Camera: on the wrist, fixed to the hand. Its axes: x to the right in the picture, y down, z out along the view.
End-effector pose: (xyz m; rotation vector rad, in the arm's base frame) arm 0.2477 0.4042 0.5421 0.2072 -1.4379 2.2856
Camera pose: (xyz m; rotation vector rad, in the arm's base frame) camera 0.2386 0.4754 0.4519 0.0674 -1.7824 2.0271
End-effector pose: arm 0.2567 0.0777 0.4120 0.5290 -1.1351 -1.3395
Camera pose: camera 0.3709 0.0624 0.4124 0.2880 -0.8810 -1.4585
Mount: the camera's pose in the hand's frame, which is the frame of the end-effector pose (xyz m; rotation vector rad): -0.0033 0.0518 -0.1029 -0.3258 0.0195 0.0252
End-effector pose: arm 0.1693 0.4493 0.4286 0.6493 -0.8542 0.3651
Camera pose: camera 0.1986 0.5559 0.3959 0.3327 -0.8801 0.2468
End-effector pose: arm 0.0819 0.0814 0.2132 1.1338 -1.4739 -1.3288
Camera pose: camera 0.1773 0.0610 0.2746 0.9107 -1.1990 -1.4722
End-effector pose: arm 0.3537 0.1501 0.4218 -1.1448 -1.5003 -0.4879
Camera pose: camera 0.4504 0.0884 0.4334 -1.4041 -1.4205 -0.7436
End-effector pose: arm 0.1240 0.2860 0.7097 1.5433 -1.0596 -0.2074
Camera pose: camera 0.1635 0.3657 0.7829 1.2359 -0.9758 -0.3301
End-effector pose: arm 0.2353 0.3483 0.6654 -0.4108 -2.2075 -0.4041
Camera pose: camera 0.3292 0.3510 0.7322 -0.6048 -2.1182 -0.7551
